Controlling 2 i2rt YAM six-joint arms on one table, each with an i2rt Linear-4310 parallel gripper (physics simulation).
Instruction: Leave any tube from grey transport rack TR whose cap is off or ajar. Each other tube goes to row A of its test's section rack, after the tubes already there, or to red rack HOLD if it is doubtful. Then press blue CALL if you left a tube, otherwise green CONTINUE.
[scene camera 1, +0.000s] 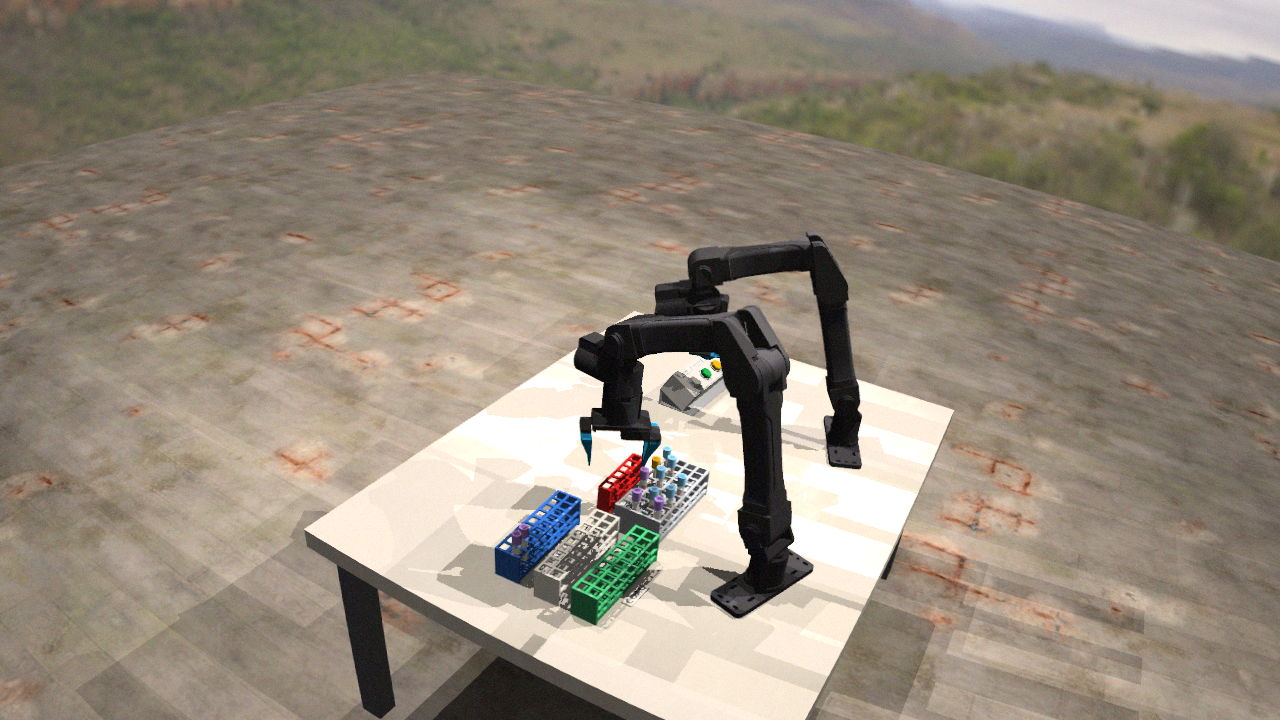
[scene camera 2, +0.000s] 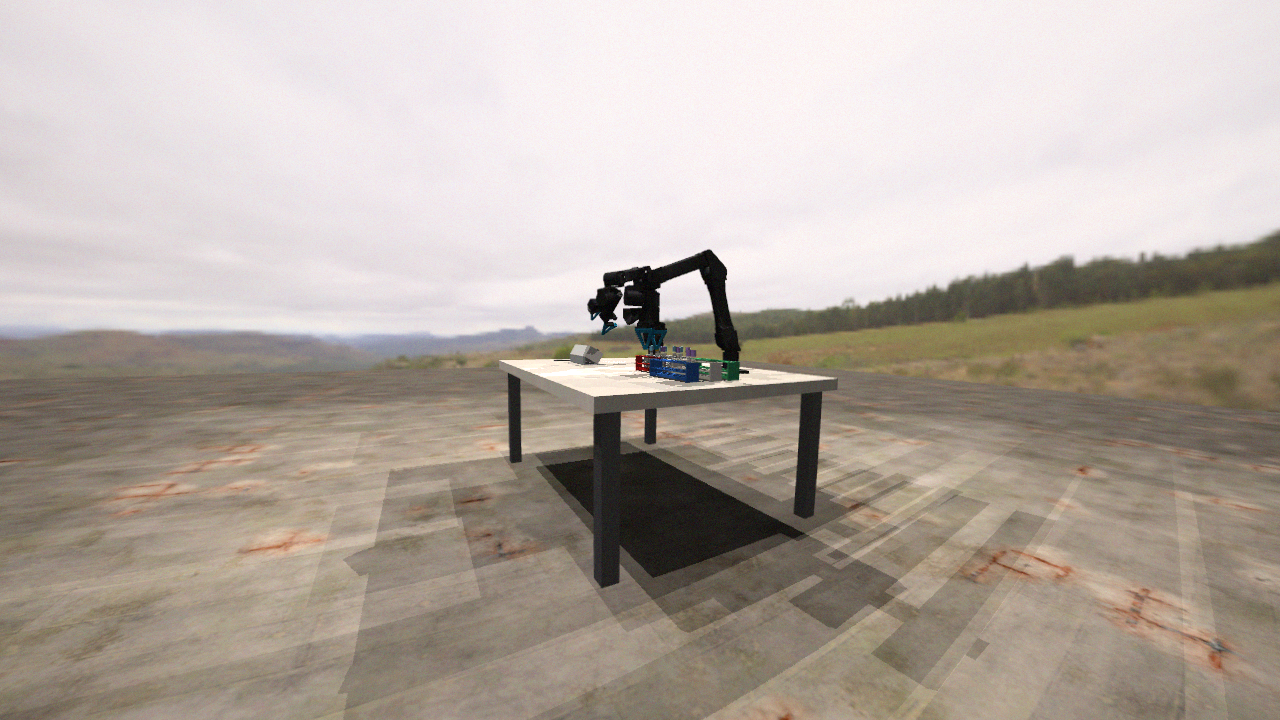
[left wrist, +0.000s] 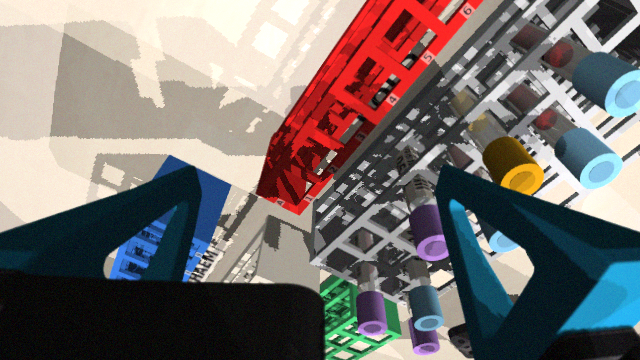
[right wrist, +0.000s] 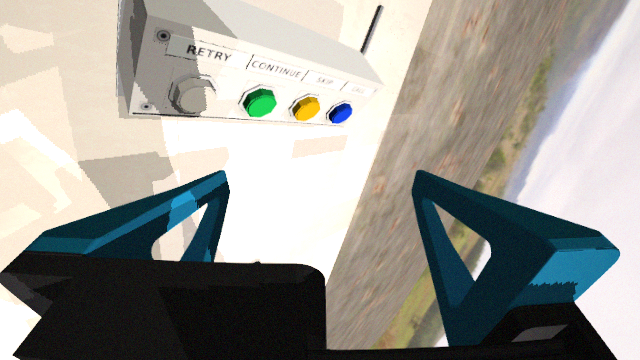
My left gripper (scene camera 1: 615, 465) is open, with nothing in its grasp. Also in view: a tube (left wrist: 510, 165). My right gripper (right wrist: 320, 180) is open, holding nothing.
